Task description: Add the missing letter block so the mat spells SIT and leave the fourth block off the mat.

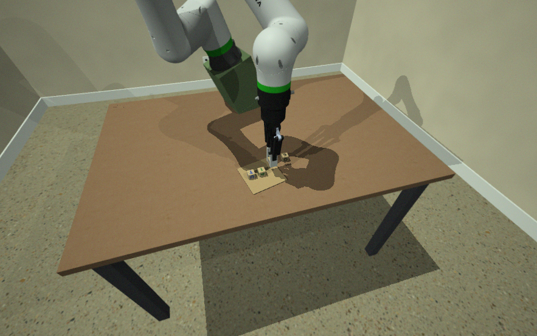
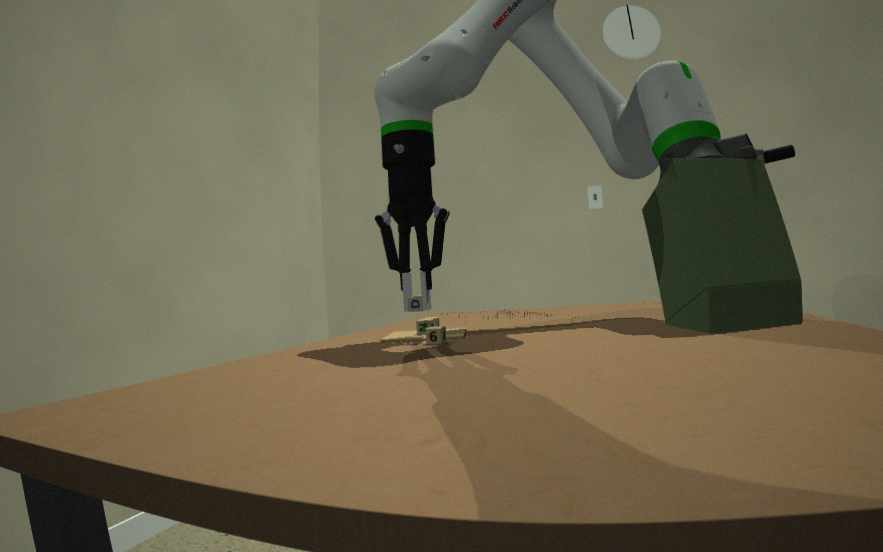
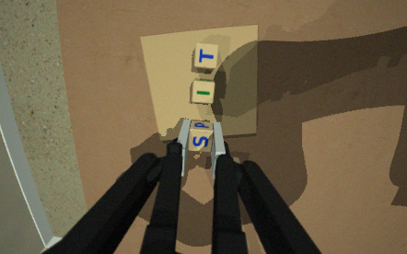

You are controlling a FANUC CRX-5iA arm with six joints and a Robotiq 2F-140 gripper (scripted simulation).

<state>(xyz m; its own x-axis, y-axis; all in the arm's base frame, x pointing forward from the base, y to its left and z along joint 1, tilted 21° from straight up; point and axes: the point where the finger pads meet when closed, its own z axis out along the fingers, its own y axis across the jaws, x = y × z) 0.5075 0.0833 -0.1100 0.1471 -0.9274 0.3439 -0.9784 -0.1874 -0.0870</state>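
My gripper is now 1 cm short of the I block, 4 cm to the left of it and 6 cm above it. Round my hand: T block: 1 cm ahead, 8 cm to the right, 6 cm below; mat: 1 cm ahead, 4 cm to the right, 8 cm below.
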